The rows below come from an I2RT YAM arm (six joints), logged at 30 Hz.
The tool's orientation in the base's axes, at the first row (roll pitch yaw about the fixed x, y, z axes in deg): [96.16 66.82 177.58]
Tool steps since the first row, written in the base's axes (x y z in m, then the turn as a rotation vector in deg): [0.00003 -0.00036 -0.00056 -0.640 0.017 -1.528]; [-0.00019 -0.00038 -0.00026 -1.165 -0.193 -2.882]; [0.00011 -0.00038 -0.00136 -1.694 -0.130 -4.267]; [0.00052 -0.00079 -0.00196 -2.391 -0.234 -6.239]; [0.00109 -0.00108 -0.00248 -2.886 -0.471 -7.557]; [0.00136 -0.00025 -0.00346 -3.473 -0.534 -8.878]
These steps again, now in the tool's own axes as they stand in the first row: [0.00050 -0.00030 -0.00033 1.657 -0.014 -0.009]; [0.00031 0.00002 -0.00039 3.104 -0.097 -0.233]; [0.00120 -0.00069 -0.00030 4.587 -0.150 -0.186]; [0.00158 -0.00135 -0.00063 6.672 -0.303 -0.304]; [0.00183 -0.00212 -0.00081 8.074 -0.404 -0.552]; [0.00264 -0.00263 0.00009 9.518 -0.397 -0.641]
